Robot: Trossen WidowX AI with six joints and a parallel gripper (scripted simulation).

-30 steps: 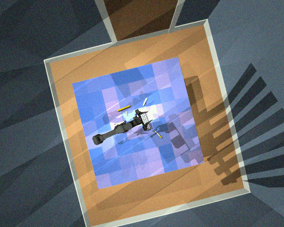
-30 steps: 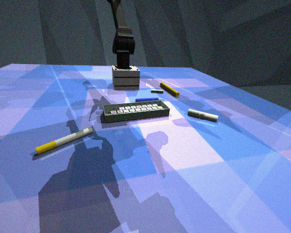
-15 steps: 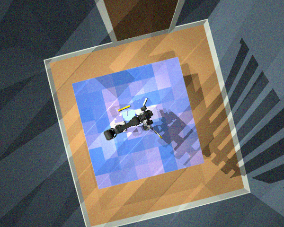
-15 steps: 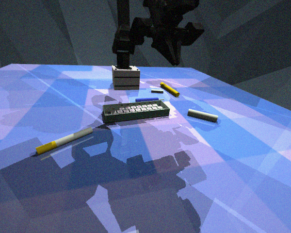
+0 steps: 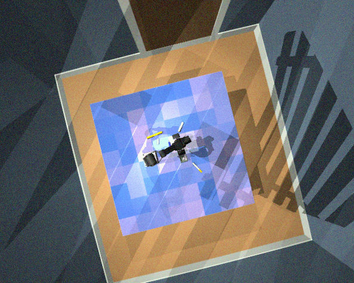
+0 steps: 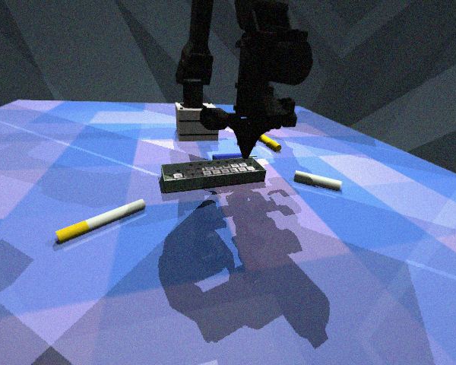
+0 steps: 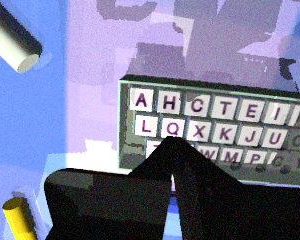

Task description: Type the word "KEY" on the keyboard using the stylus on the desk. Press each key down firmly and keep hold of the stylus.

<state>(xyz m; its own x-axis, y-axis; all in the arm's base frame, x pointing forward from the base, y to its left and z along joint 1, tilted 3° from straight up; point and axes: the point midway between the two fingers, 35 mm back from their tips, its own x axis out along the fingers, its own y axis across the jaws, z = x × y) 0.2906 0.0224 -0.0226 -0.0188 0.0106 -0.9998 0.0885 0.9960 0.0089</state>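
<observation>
My gripper tip is 8 cm past the blue stylus, 4 cm to the right of it and 4 cm above it. The rest, counted from my gripper tip: yellow cylinder: 17 cm behind, 17 cm to the left, 3 cm below; yellow-and-white pen: 7 cm ahead, 28 cm to the right, 4 cm below; white cylinder: 8 cm ahead, 14 cm to the left, 3 cm below.
</observation>
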